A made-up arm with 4 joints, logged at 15 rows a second.
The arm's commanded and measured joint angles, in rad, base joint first. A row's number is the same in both.
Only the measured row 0 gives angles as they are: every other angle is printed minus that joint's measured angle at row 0.
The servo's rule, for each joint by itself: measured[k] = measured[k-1] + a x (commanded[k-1-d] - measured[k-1]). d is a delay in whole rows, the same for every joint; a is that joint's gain. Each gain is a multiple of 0.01, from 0.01 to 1. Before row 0 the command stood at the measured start. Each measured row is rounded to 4 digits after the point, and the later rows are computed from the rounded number. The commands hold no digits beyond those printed.
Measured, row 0:
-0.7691 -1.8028 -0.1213 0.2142
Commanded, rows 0 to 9:
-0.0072 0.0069 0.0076 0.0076
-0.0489 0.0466 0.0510 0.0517
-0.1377 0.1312 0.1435 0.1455
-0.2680 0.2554 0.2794 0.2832
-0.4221 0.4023 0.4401 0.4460
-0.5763 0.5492 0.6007 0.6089
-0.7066 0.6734 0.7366 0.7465
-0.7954 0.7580 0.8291 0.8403
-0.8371 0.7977 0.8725 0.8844
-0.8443 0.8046 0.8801 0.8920
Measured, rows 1 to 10:
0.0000 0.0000 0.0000 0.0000
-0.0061 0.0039 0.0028 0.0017
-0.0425 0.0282 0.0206 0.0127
-0.1234 0.0869 0.0661 0.0419
-0.2463 0.1829 0.1450 0.0950
-0.3957 0.3080 0.2542 0.1722
-0.5492 0.4455 0.3824 0.2683
-0.6830 0.5754 0.5135 0.3735
-0.7785 0.6795 0.6303 0.4762
-0.8283 0.7469 0.7199 0.5660
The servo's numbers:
d 1
a 0.85 0.57 0.37 0.22

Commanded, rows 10 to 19:
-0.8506 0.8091 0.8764 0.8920
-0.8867 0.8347 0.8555 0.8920
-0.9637 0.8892 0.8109 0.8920
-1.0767 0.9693 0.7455 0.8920
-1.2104 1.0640 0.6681 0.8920
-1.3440 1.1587 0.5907 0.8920
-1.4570 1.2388 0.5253 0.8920
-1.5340 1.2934 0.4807 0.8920
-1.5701 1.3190 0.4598 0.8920
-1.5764 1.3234 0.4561 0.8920
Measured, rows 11 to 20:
-0.8419 0.7798 0.7792 0.6377
-0.8493 0.7965 0.8152 0.6936
-0.8811 0.8183 0.8301 0.7372
-0.9513 0.8587 0.8230 0.7713
-1.0579 0.9217 0.7943 0.7979
-1.1875 1.0028 0.7476 0.8186
-1.3205 1.0917 0.6895 0.8347
-1.4365 1.1755 0.6287 0.8473
-1.5194 1.2427 0.5739 0.8571
-1.5625 1.2862 0.5317 0.8648

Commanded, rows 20 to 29:
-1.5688 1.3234 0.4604 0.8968
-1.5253 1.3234 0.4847 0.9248
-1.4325 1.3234 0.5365 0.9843
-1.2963 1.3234 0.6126 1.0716
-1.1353 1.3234 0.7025 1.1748
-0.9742 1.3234 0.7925 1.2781
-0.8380 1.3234 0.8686 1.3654
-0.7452 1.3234 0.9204 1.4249
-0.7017 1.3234 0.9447 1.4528
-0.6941 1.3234 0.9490 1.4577
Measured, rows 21 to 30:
-1.5743 1.3074 0.5037 0.8708
-1.5696 1.3165 0.4877 0.8765
-1.5319 1.3204 0.4866 0.8871
-1.4474 1.3221 0.5051 0.9085
-1.3190 1.3228 0.5449 0.9444
-1.1629 1.3231 0.6032 0.9951
-1.0025 1.3233 0.6732 1.0574
-0.8627 1.3234 0.7455 1.1252
-0.7628 1.3234 0.8102 1.1911
-0.7109 1.3234 0.8600 1.2487

